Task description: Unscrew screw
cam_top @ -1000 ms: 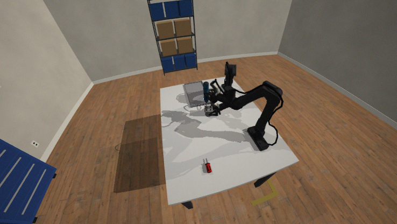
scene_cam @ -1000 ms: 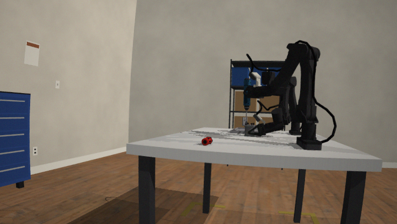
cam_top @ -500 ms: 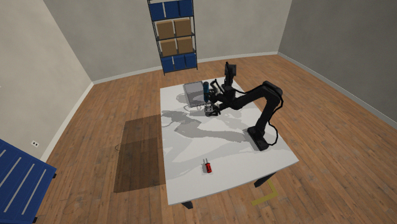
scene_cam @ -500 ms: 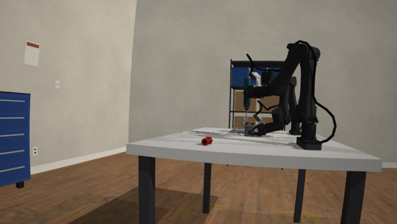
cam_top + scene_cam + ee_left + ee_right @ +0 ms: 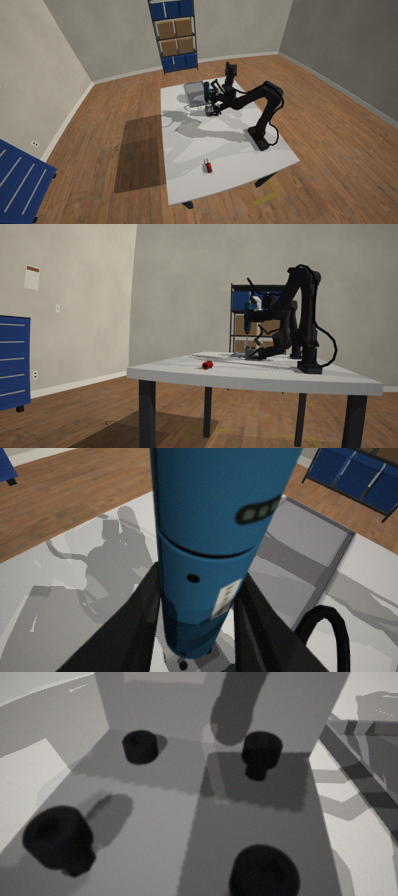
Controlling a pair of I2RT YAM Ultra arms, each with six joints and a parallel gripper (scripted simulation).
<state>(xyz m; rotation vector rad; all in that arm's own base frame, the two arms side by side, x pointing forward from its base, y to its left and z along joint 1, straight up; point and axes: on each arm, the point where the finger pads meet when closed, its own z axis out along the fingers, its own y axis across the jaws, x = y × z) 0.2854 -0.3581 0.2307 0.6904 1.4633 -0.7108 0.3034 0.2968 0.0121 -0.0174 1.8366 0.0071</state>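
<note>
My right gripper is now 10 mm below the joint module. The rest, counted from my right hand: bit 100 mm above, 20 mm ahead, 10 mm to the left; flat grey tray 340 mm to the right, 40 mm ahead, 20 mm below; grey bracket 50 mm above.
</note>
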